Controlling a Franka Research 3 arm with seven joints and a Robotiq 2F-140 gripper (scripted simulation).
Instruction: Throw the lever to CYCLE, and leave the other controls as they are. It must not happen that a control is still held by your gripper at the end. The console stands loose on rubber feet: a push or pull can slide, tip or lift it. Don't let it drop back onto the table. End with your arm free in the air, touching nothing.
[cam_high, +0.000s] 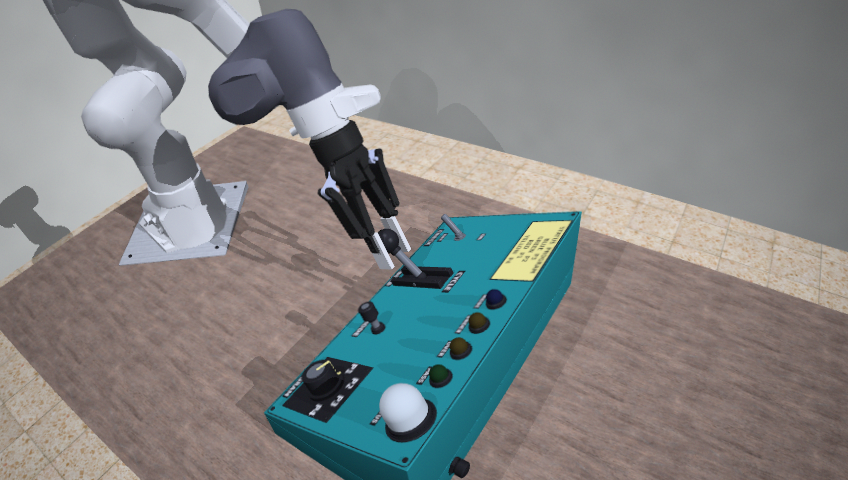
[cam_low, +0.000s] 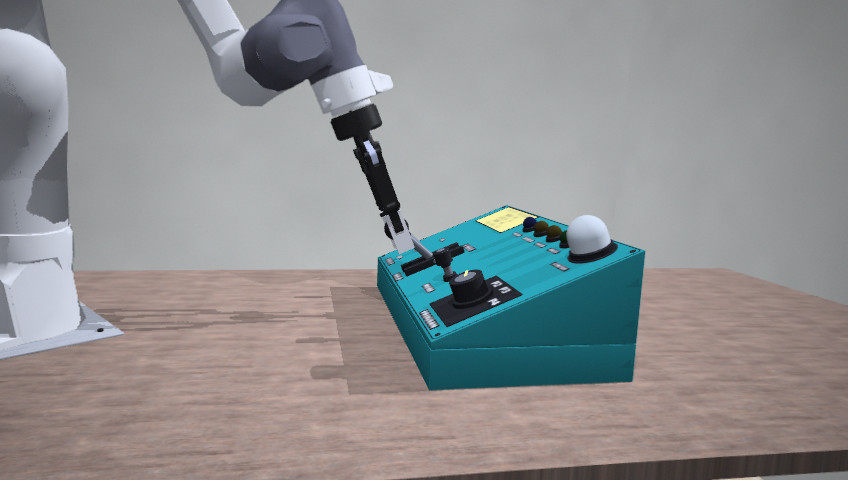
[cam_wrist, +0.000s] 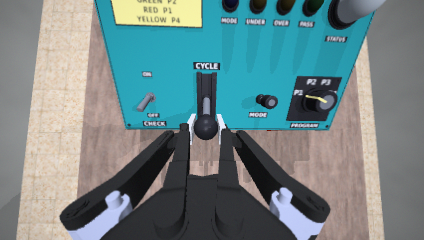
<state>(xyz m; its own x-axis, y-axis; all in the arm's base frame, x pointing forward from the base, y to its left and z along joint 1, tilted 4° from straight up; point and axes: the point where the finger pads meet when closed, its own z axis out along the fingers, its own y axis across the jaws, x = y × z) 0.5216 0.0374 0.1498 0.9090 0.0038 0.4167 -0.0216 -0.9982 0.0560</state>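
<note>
My hand is 9 cm short of the teal console, 6 cm to the left of it and 6 cm above it. The rest, counted from my hand: black switch (5 cm ahead, 12 cm to the right, 3 cm below); small toggle (5 cm ahead, 12 cm to the left, 4 cm below); rotary selector (5 cm ahead, 23 cm to the right, 3 cm below).
</note>
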